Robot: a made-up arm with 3 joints. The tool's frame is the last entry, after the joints.
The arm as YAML. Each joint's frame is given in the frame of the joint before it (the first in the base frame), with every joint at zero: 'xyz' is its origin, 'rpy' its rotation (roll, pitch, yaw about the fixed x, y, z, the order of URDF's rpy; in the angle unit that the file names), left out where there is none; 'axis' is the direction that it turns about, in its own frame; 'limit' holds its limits. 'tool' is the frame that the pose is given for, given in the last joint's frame.
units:
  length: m
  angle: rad
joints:
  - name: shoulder
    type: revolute
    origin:
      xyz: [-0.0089, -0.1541, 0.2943]
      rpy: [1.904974, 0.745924, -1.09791]
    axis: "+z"
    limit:
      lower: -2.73
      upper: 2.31
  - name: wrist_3
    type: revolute
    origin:
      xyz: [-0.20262, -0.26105, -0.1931]
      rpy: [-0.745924, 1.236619, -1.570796]
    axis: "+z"
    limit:
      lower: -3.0
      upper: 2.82
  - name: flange
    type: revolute
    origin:
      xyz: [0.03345, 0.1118, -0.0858]
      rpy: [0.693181, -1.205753, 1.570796]
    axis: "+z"
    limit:
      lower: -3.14
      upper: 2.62
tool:
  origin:
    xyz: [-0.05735, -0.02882, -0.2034]
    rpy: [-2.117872, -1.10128, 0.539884]
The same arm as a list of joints. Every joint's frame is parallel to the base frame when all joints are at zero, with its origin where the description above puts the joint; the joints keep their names.
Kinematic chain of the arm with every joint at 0, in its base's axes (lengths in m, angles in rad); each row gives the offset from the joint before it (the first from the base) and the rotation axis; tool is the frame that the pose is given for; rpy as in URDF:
shoulder: xyz -0.0089 -0.1541 0.2943 axis -0.94239 -0.232098 -0.240897
wrist_3: xyz 0.1142 0.3653 0.0029 axis -z
flange: xyz 0.0807 -0.0843 0.0858 axis 0.241603 0.93071 -0.274603
tool: xyz -0.0309 -0.1763 0.116 rpy -1.7293 0.7214 1.4961
Joint limits (rad, base to tool): -2.73..2.31 -3..2.82 -3.14..2.62

